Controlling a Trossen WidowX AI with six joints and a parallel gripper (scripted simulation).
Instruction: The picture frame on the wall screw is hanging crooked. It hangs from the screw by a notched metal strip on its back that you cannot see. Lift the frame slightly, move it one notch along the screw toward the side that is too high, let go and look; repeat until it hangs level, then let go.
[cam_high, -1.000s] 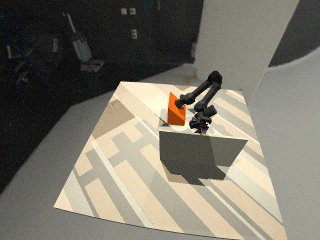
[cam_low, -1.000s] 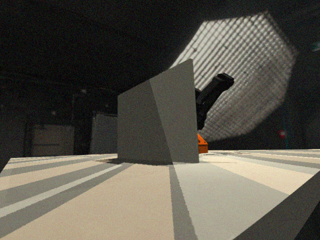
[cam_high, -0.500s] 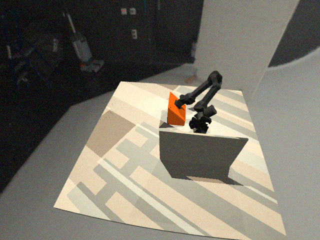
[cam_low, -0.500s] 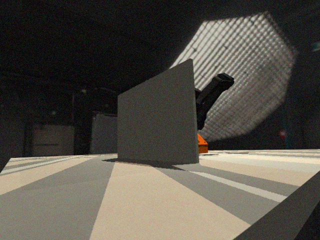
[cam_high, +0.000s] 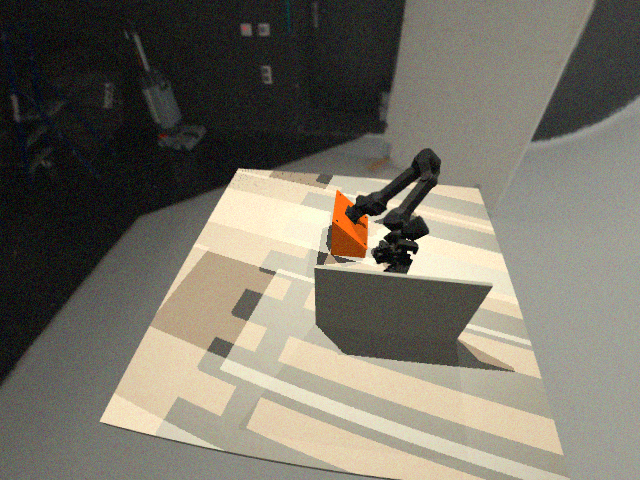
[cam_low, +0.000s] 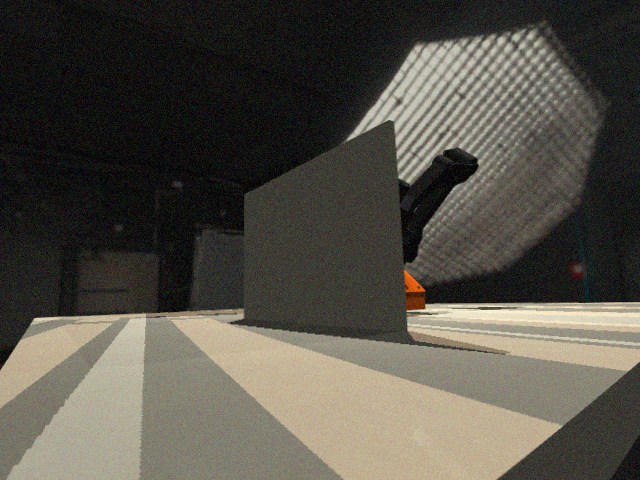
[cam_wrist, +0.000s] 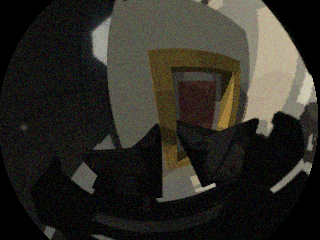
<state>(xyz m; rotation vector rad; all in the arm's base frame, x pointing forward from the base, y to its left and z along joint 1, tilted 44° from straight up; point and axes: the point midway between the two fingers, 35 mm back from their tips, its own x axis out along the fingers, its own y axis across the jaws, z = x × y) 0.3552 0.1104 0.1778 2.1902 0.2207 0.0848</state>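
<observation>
Right now my gripper tip is 1 cm short of the picture frame, 1 cm to the left of it and 5 cm above it. The rest, counted from my gripper tip: wall panel: 2 cm ahead, 7 cm below.
</observation>
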